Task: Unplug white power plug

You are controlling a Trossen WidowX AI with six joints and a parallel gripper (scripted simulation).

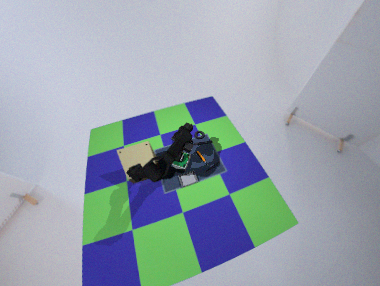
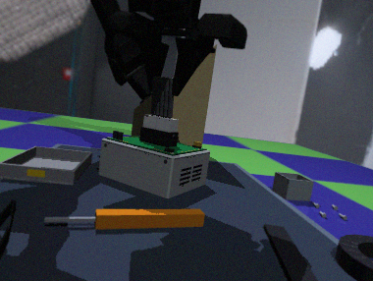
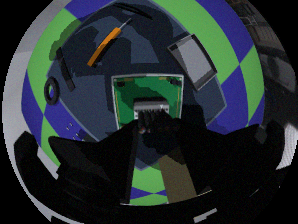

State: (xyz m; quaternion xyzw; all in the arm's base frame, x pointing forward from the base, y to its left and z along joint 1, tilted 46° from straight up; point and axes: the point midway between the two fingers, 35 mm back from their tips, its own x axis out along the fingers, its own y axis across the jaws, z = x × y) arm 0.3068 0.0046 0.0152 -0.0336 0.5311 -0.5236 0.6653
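My gripper tip is 4 cm above the white power plug. Also, from my gripper tip: black bar: 22 cm ahead, 9 cm to the left, 12 cm below; dark mat: 5 cm ahead, 12 cm below.
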